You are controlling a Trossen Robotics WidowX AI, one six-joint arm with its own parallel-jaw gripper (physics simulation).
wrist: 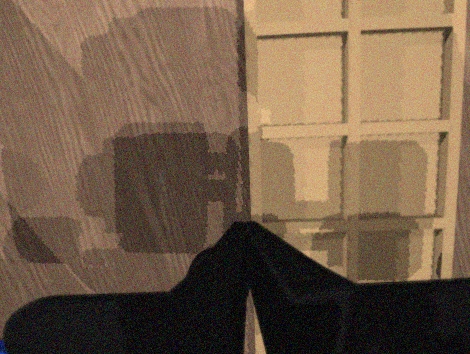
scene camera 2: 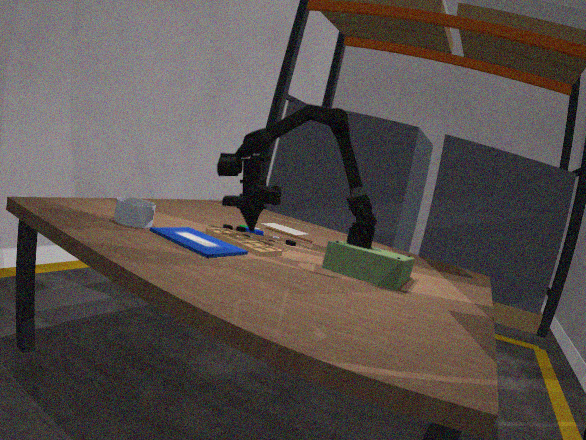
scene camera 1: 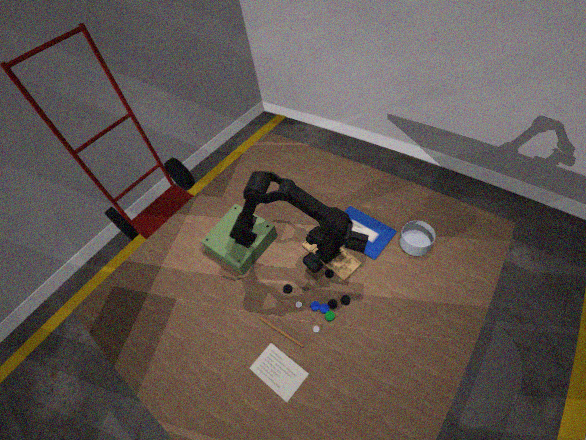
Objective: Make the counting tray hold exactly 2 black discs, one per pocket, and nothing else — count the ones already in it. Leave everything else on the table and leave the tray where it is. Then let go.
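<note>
The tan counting tray lies flat, partly hidden by the arm. Its pockets that show in the wrist view hold no discs; others are hidden. My gripper is shut and empty, tips down above the tray's long edge. One black disc lies alone on the table, apart from the tray. Another black disc lies close beside the tray. Two more black discs lie near two blue discs and a green disc.
Two small whitish discs lie near a thin wooden stick and a printed sheet. A blue booklet and a round clear container are beyond the tray. The arm stands on a green block.
</note>
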